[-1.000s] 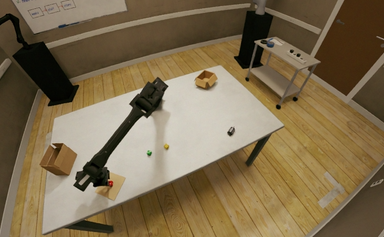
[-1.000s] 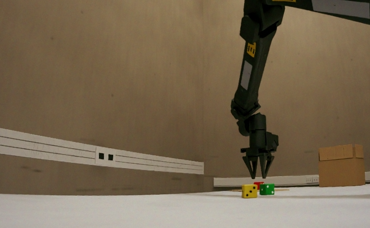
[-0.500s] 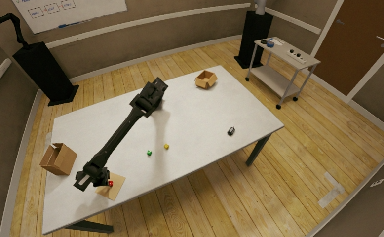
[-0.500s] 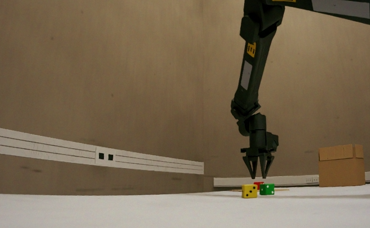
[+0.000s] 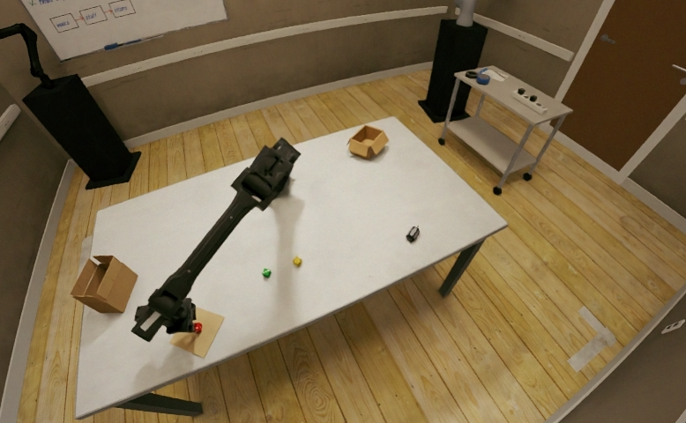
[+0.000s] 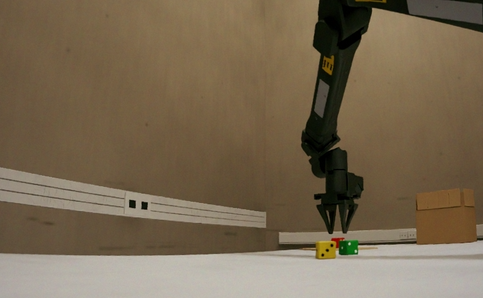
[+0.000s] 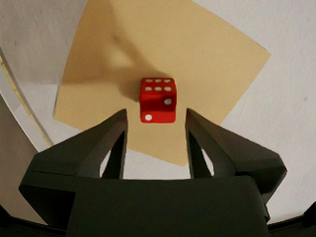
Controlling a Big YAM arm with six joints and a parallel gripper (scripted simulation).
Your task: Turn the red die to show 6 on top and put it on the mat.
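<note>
Now: hand 30 mm above the red die. Round my hand: tan mat (50 mm below); green die (240 mm to the left, 160 mm behind, 30 mm below); cardboard box (340 mm to the right, 180 mm behind, 20 mm above).
</note>
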